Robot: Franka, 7 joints.
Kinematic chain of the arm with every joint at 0, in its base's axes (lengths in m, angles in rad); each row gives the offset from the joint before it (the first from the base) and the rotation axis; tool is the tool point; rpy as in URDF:
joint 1: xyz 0 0 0.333 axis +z
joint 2: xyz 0 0 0 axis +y
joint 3: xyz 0 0 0.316 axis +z
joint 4: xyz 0.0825 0 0 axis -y
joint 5: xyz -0.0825 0 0.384 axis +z
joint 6: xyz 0 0 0 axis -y
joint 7: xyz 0.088 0 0 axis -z
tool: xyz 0 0 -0.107 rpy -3.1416 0 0
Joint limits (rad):
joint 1: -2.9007..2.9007
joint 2: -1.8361..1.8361
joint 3: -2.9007..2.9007
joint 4: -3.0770..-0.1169
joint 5: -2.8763..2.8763
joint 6: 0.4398..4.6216
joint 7: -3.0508..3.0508
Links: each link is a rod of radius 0.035 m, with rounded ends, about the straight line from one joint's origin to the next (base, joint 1, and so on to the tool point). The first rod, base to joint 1, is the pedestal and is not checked.
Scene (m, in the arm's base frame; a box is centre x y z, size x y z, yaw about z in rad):
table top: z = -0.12
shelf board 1: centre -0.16 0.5 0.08 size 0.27 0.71 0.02 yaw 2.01
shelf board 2: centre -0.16 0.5 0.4 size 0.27 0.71 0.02 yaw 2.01
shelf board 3: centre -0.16 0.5 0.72 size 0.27 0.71 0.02 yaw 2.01
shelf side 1: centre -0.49 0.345 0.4 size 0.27 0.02 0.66 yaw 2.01
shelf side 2: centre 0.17 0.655 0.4 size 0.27 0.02 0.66 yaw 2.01
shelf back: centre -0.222 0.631 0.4 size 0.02 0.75 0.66 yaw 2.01
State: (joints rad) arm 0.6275 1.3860 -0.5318 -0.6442 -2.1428 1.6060 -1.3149
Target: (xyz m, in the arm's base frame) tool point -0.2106 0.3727 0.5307
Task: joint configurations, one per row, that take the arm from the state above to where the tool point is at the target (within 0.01 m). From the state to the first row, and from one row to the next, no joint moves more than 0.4 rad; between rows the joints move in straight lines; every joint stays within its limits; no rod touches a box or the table.
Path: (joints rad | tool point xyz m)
1: 0.7759 1.0210 -0.5821 -0.8502 -2.0444 1.6165 -1.2753 | 0.7253 0.3308 0.5031
2: 0.9242 0.6560 -0.6324 -1.0562 -1.9459 1.6270 -1.2357 | 0.6518 0.3053 0.6704
3: 1.0726 0.2910 -0.6826 -1.2621 -1.8475 1.6376 -1.1962 | 0.5753 0.2329 0.7806
4: 1.2210 -0.0739 -0.7329 -1.4681 -1.7490 1.6481 -1.1566 | 0.5195 0.1378 0.8219
5: 1.3693 -0.4389 -0.7832 -1.6741 -1.6506 1.6586 -1.1170 | 0.4930 0.0539 0.7977
6: 1.5177 -0.8039 -0.8335 -1.8801 -1.5522 1.6691 -1.0774 | 0.4862 0.0109 0.7257
7: 1.5990 -0.7417 -0.4723 -2.0525 -1.4272 1.3618 -1.1368 | 0.3349 0.1911 0.7245
8: 1.6803 -0.6794 -0.1110 -2.2248 -1.3023 1.0545 -1.1962 | 0.1496 0.2766 0.6765
9: 1.7616 -0.6171 0.2502 -2.3972 -1.1774 0.7471 -1.2555 | -0.0151 0.2666 0.6036
10: 1.8429 -0.5549 0.6114 -2.5696 -1.0525 0.4398 -1.3149 | -0.1247 0.1897 0.5307
11: 1.8088 -0.2748 0.6130 -2.3132 -1.1837 0.5059 -1.3149 | -0.1746 0.2775 0.5409
12: 1.7746 0.0053 0.6147 -2.0567 -1.3149 0.5721 -1.3149 | -0.2106 0.3727 0.5307

